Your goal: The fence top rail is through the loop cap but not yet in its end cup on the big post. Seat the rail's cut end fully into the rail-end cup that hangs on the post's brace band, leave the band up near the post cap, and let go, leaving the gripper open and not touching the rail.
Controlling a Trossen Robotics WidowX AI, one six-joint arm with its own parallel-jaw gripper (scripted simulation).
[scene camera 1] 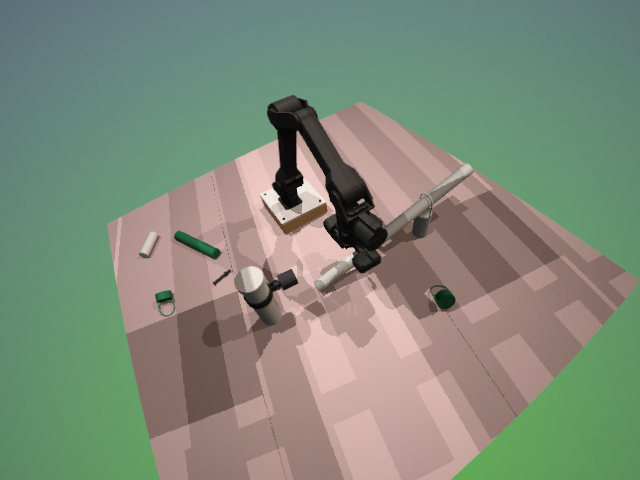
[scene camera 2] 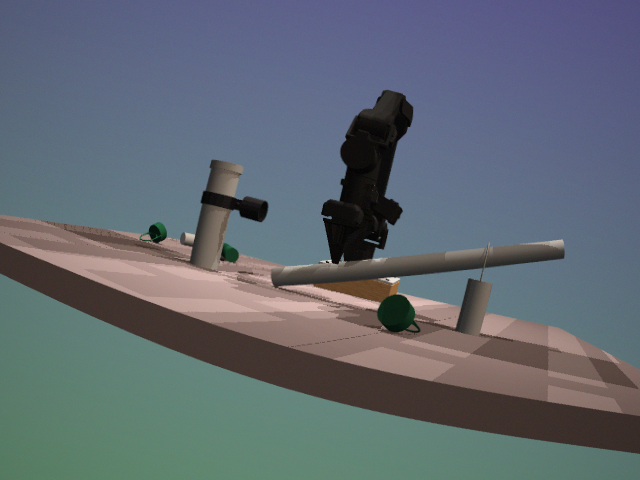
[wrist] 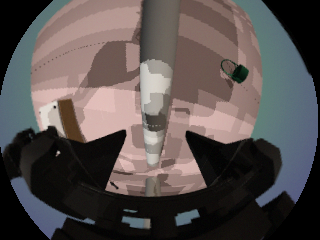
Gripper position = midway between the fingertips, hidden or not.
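Observation:
Scene camera 2 shows the gripper (scene camera 2: 341, 264), open and holding nothing, together with a big grey post (scene camera 2: 210, 235), a green cup (scene camera 2: 396, 313), a grey top rail (scene camera 2: 434, 263) and a wire loop cap (scene camera 2: 477, 293). In scene camera 1 the post (scene camera 1: 250, 282) appears again, as do the gripper (scene camera 1: 352, 258) and the rail (scene camera 1: 424, 203). The wrist view, too, shows the gripper (wrist: 156, 133).

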